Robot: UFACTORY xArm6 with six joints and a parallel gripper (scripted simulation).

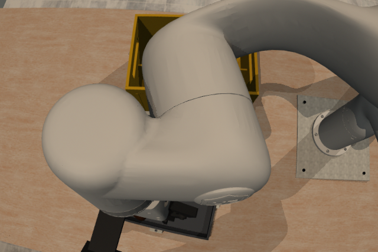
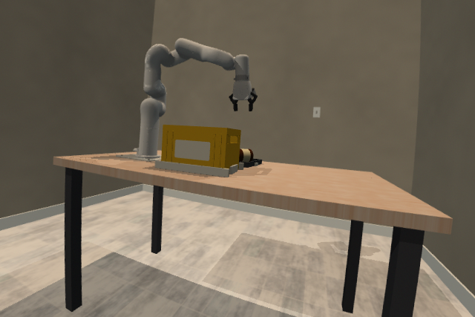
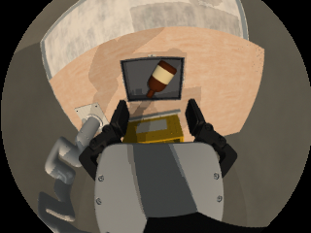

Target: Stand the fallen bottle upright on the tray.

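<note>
Right now my hand is 1 cm past the brown bottle, 4 cm to the left of it and 25 cm above it. Also, from my hand: yellow crate 11 cm behind, 31 cm to the right, 21 cm below; dark tray 3 cm behind, 3 cm to the right, 28 cm below.
</note>
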